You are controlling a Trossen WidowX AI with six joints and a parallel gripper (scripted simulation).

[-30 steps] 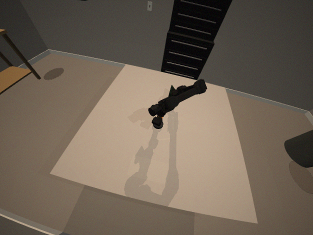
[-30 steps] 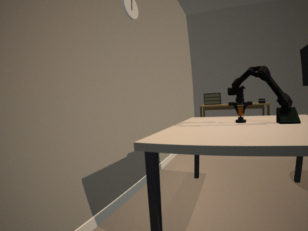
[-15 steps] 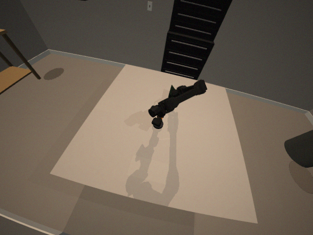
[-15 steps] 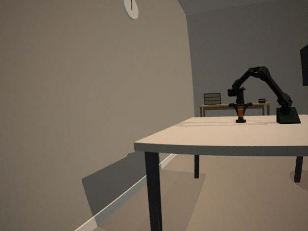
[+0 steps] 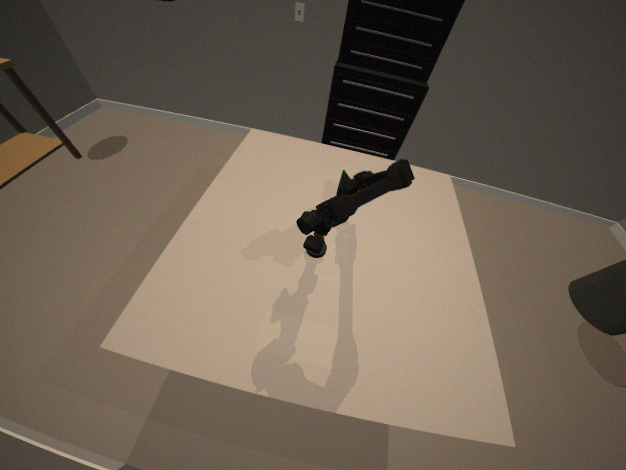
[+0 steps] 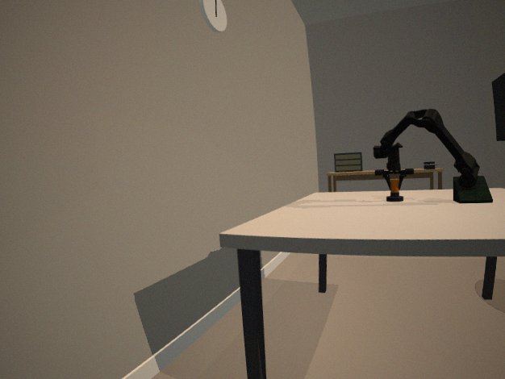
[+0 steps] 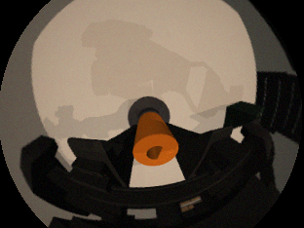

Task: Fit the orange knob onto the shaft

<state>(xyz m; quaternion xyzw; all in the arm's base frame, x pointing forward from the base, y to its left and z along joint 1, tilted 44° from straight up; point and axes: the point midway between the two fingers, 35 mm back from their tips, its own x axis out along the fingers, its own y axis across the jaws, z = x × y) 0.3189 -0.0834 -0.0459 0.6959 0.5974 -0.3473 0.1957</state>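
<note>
The orange knob is 2 cm above my gripper tip. Round my gripper tip: dark round pedestal 2 cm below.
</note>
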